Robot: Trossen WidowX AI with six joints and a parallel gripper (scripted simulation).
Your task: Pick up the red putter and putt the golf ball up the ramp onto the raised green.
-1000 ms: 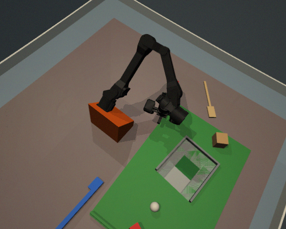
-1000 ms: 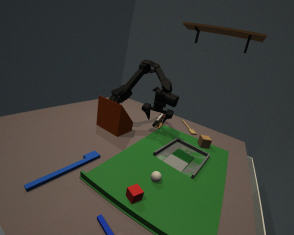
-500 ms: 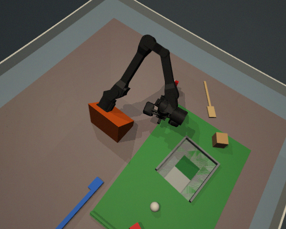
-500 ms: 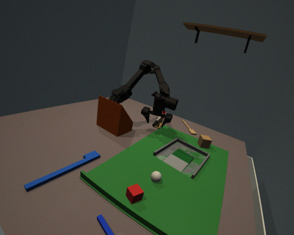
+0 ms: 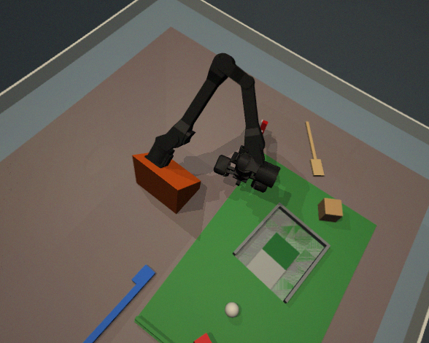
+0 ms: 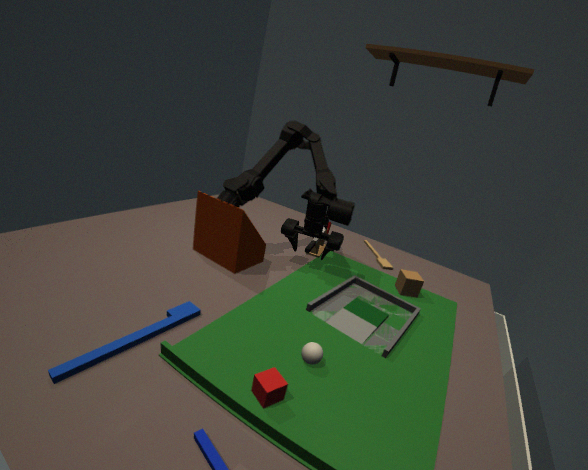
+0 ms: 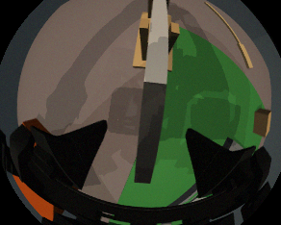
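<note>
The red putter is 11 cm to the left of my gripper tip, 3 cm behind it and 3 cm above it. From my gripper tip the other things lie so: wooden paddle 29 cm to the left, 16 cm ahead, 3 cm below; wooden stand 13 cm to the left, 3 cm behind; green mat 24 cm ahead, 20 cm to the right, 3 cm below.
</note>
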